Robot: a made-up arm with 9 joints. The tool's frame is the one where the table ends.
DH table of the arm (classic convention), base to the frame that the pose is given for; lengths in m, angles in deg. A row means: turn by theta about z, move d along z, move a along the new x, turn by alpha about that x. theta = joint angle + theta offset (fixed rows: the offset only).
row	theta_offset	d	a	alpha
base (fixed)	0	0.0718	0	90
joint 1	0	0.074	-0.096	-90
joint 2	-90	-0.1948	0.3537	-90
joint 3	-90	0.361	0.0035	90
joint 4	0	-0.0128	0.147	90
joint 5	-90	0.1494	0.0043	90
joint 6	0	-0.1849	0.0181	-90
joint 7	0	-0.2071	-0.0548	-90
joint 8	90	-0.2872	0.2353	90
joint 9	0	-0.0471	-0.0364	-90
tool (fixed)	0	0.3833	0	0
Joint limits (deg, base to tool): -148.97..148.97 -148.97..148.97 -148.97..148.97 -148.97..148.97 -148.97..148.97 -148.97..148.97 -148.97..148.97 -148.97..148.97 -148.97..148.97
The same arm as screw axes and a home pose.
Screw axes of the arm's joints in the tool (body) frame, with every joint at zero. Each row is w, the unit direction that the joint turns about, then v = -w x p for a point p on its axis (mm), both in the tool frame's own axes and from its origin. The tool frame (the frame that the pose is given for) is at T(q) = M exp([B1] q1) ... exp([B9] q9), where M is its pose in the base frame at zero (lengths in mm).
B1: w 0 -1 0 v -236.7 0 521.6
B2: w 0 0 1 v 287 617.6 0
B3: w 1 0 0 v 0 -431.5 66.7
B4: w 0 1 0 v 428 0 -256.6
B5: w -1 0 0 v 0 281 -79.5
B6: w 0 0 -1 v 83.8 -406 0
B7: w -1 0 0 v 0 96.1 -101.9
B8: w 0 0 1 v -47.1 198.9 0
B9: w 0 -1 0 v -383.3 0 -36.4
M: xyz 521.6 -361 308.5 (mm) rpy 0 0 0 (deg, as in URDF)
Joint limits (deg, base to tool): -148.97..148.97 -148.97..148.97 -148.97..148.97 -148.97..148.97 -148.97..148.97 -148.97..148.97 -148.97..148.97 -148.97..148.97 -148.97..148.97

